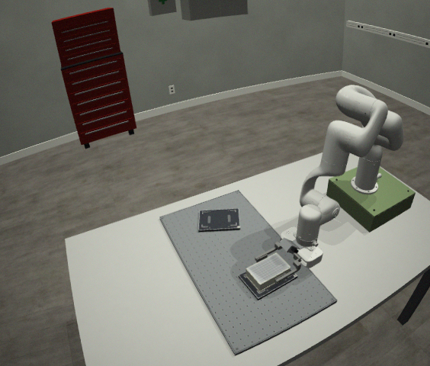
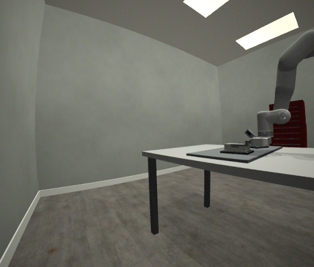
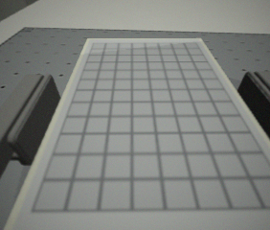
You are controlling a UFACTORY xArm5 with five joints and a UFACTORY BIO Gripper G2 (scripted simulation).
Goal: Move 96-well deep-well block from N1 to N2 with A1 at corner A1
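The white 96-well deep-well block lies 1 cm below my hand and 1 cm ahead of it.
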